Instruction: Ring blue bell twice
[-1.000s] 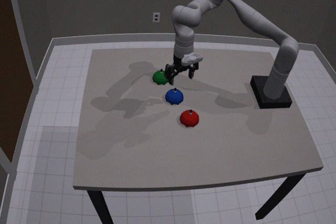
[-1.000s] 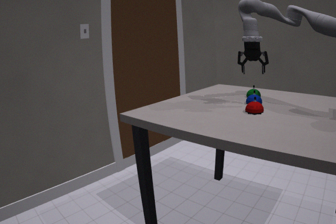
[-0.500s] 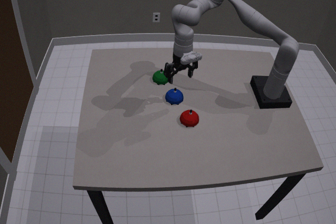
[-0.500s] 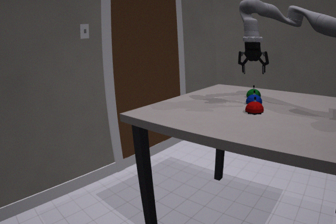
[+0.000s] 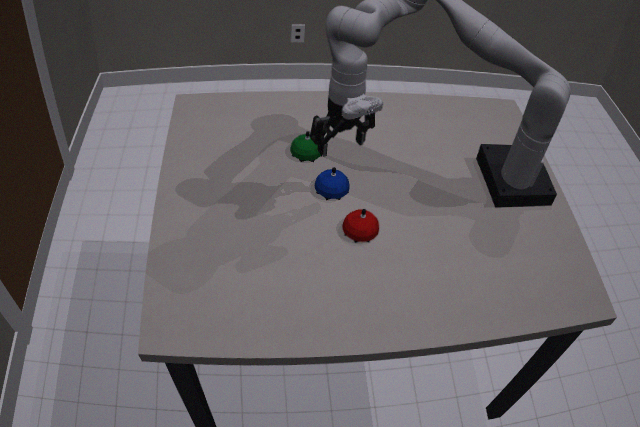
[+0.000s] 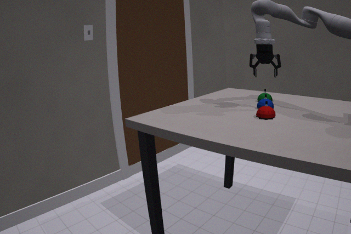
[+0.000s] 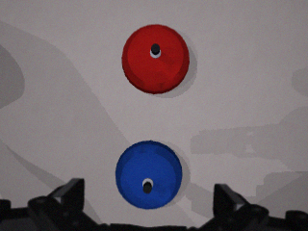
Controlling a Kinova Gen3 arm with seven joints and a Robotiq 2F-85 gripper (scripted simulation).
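The blue bell is 12 cm below my hand, 2 cm to the right of it and 1 cm ahead of it. Also, from my hand: red bell (12 cm below, 10 cm to the left, 6 cm behind); green bell (14 cm to the right, 12 cm below, 8 cm ahead).
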